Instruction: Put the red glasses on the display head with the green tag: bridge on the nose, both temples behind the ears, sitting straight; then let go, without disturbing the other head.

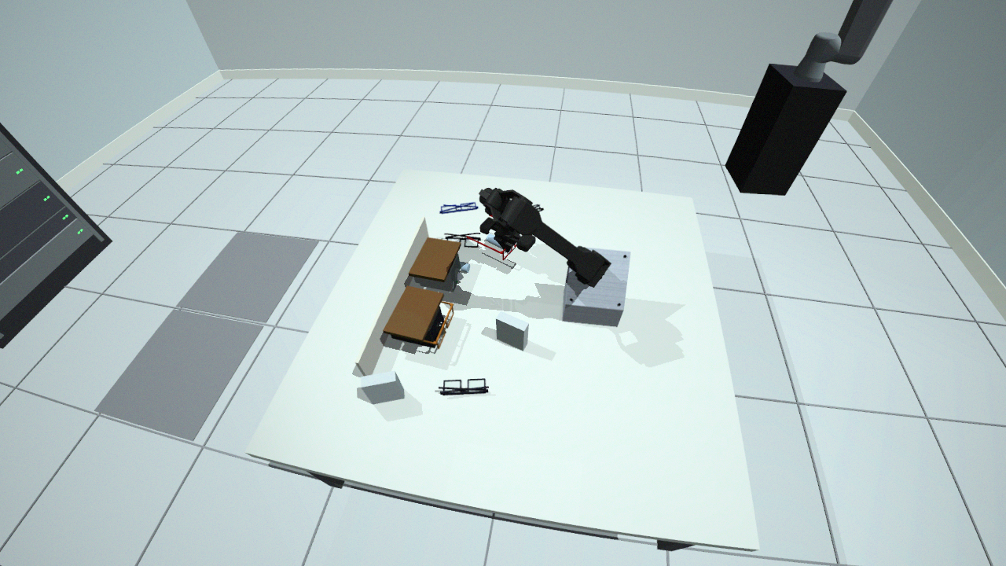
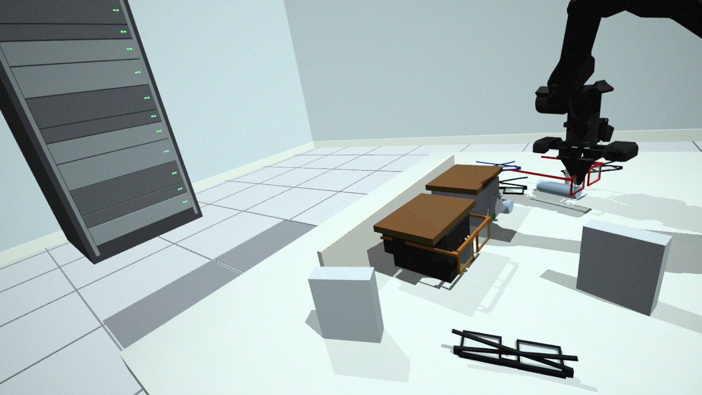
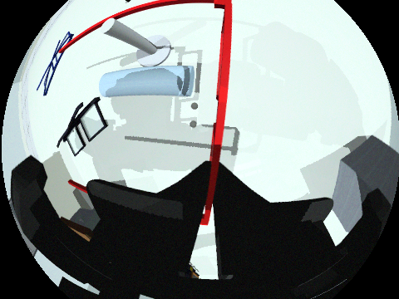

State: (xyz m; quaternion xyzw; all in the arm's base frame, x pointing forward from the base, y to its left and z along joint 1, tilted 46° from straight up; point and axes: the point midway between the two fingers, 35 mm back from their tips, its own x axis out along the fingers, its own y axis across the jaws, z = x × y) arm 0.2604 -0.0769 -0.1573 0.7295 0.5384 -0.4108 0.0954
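Right now my gripper tip is 10 mm short of the grey post, 120 mm to the left of it and 40 mm above it. From my gripper tip the other things lie so: black head (230 mm ahead, 310 mm to the left); then light grey head (200 mm ahead, 90 mm to the left); then low wall (340 mm ahead, 180 mm to the left).
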